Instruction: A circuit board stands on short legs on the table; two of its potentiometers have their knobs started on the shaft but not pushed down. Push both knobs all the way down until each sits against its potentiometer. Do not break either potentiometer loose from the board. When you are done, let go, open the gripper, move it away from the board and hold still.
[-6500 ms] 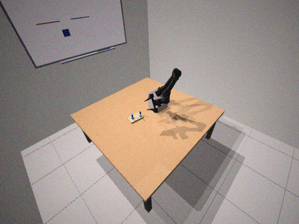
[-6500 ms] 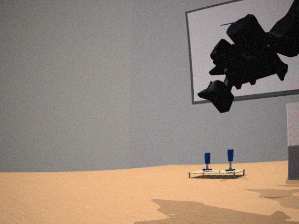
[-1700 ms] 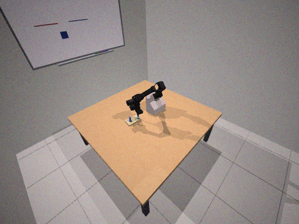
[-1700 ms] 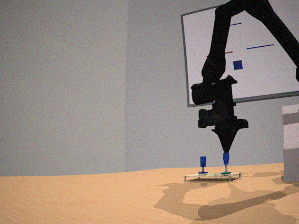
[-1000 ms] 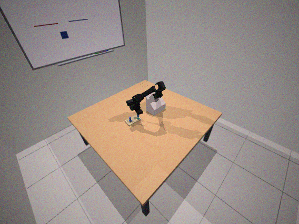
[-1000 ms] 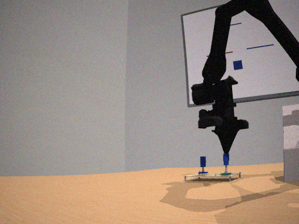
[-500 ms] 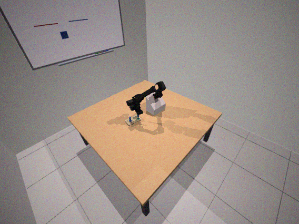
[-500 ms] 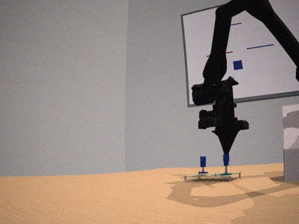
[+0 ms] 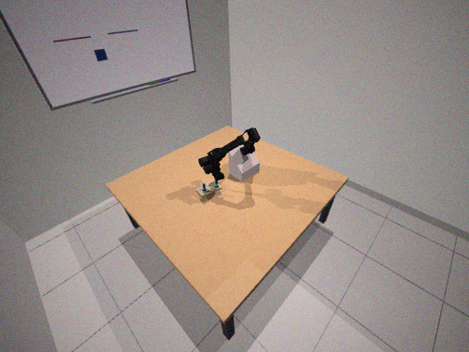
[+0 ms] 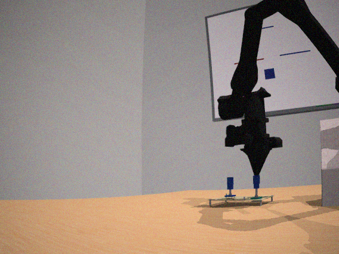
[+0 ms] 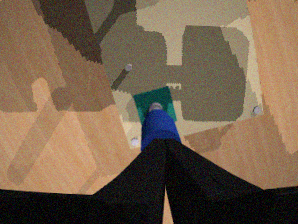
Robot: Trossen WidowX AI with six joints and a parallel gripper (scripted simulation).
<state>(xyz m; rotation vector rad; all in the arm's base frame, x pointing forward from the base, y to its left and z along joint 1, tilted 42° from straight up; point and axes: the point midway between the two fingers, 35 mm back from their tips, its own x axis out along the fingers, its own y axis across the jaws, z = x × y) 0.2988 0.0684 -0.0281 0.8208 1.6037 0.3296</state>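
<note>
Right now my gripper tip is 4 cm above the green potentiometer.
</note>
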